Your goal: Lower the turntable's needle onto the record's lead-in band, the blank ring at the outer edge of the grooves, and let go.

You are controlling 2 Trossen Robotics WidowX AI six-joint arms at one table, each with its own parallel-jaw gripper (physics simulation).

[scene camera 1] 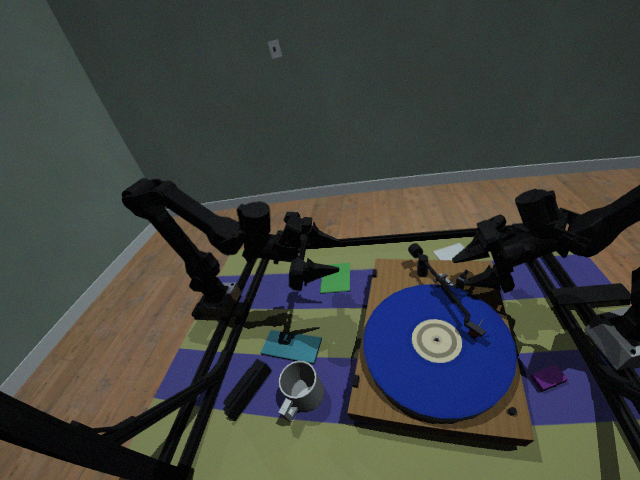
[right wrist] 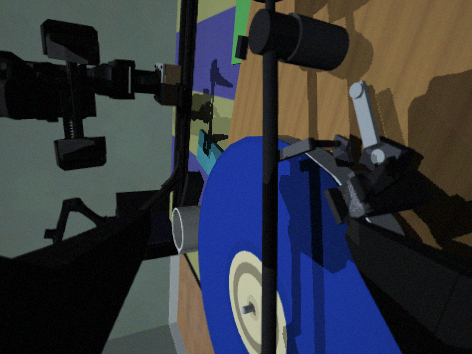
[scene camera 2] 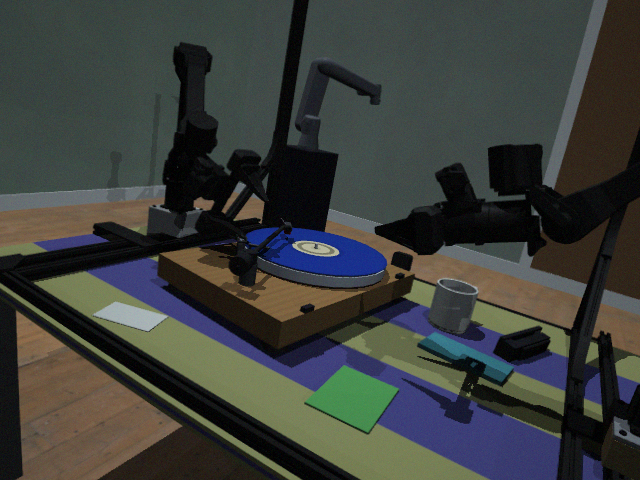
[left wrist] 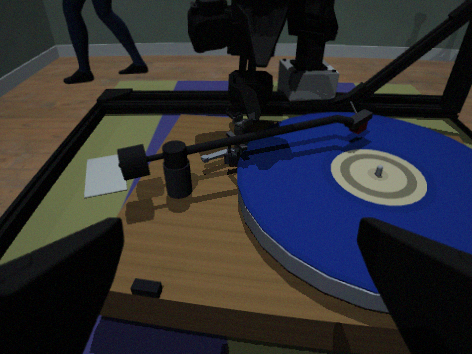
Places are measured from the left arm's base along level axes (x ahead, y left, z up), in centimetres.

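Pixels of known places: left gripper, fingertip midpoint: (scene camera 1: 339, 255) (right wrist: 95, 104) (scene camera 2: 385, 227) (left wrist: 243, 230); right gripper, fingertip midpoint: (scene camera 1: 458, 272) (right wrist: 250, 224) (scene camera 2: 256, 220) (left wrist: 257, 96); left arm's base, link origin: (scene camera 1: 216, 294) (right wrist: 158, 83); right arm's base, link origin: (scene camera 1: 633, 329) (scene camera 2: 178, 208) (left wrist: 308, 65).
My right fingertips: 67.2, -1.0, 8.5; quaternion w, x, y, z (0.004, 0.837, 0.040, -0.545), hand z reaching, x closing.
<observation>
Ahead of a thing's pixels: the offset from my right fingertips to its top centre, as dx, dy, dz. "pt": to the spot under its first point.
The turntable (scene camera 1: 379, 408) (scene camera 2: 217, 294) (left wrist: 175, 250) carries a blue record @(-6.1, -13.1, -5.7) (scene camera 1: 439, 387) (scene camera 2: 356, 259) (left wrist: 310, 225) (right wrist: 225, 200). Its black tonearm @(-3.3, -0.3, -1.3) (scene camera 1: 454, 301) (scene camera 2: 268, 238) (left wrist: 285, 130) (right wrist: 270, 200) reaches over the record. The headshell @(+1.1, -12.3, -2.4) (scene camera 1: 475, 329) (left wrist: 362, 120) hangs slightly above the grooves, its shadow apart below, between label and outer edge. My right gripper (scene camera 1: 461, 271) (scene camera 2: 254, 218) (right wrist: 250, 224) is open near the silver lever @(-1.5, +4.8, -6.8) (scene camera 1: 445, 279) (left wrist: 215, 156) (right wrist: 365, 115) and arm rest; the tonearm crosses between its fingers in the right wrist view. My left gripper (scene camera 1: 338, 255) (left wrist: 243, 230) is open, left of the turntable.
A grey mug @(pt -35.6, -20.8, -14.1) (scene camera 1: 301, 384) (scene camera 2: 453, 305), black holder @(-48.9, -23.5, -11.3) (scene camera 1: 247, 388) (scene camera 2: 522, 343), teal slab @(-40.9, -11.0, -14.2) (scene camera 1: 305, 347) (scene camera 2: 444, 347) and green sheet @(-32.2, +13.6, -14.7) (scene camera 1: 336, 281) (scene camera 2: 354, 397) lie left of the turntable in scene camera 1. A purple block @(+17.3, -17.7, -13.5) (scene camera 1: 549, 378) lies at its right, a white card @(+4.4, +22.7, -14.8) (scene camera 1: 448, 252) (scene camera 2: 130, 316) behind it.
</observation>
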